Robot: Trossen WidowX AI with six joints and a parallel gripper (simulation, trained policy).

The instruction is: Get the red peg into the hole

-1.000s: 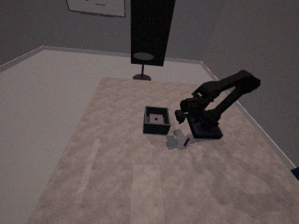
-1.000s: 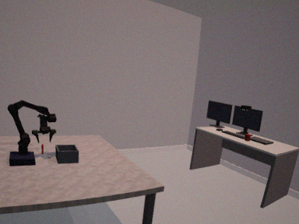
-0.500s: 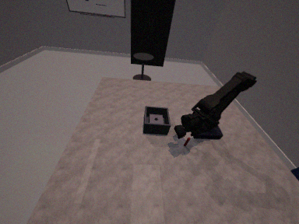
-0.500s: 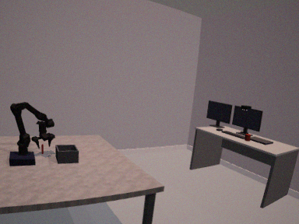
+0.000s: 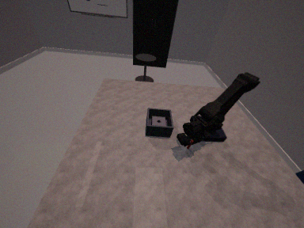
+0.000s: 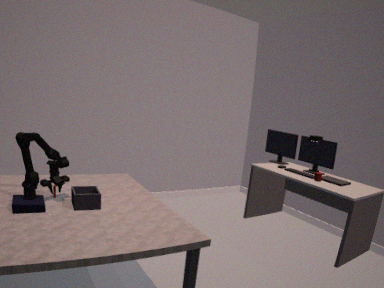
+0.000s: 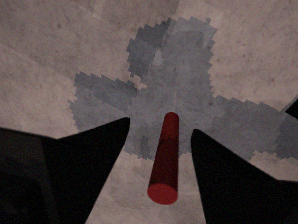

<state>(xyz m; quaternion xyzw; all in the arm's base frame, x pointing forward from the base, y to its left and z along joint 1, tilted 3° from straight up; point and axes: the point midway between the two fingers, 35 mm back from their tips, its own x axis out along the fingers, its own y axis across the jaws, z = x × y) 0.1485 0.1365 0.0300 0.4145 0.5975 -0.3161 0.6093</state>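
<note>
Right now the light plate is 190 mm ahead of my gripper tip, 120 mm to the right of it and 20 mm above it. The rest, counted from my gripper tip: red peg 10 mm behind, 10 mm above; dark box 190 mm ahead, 120 mm to the right.
</note>
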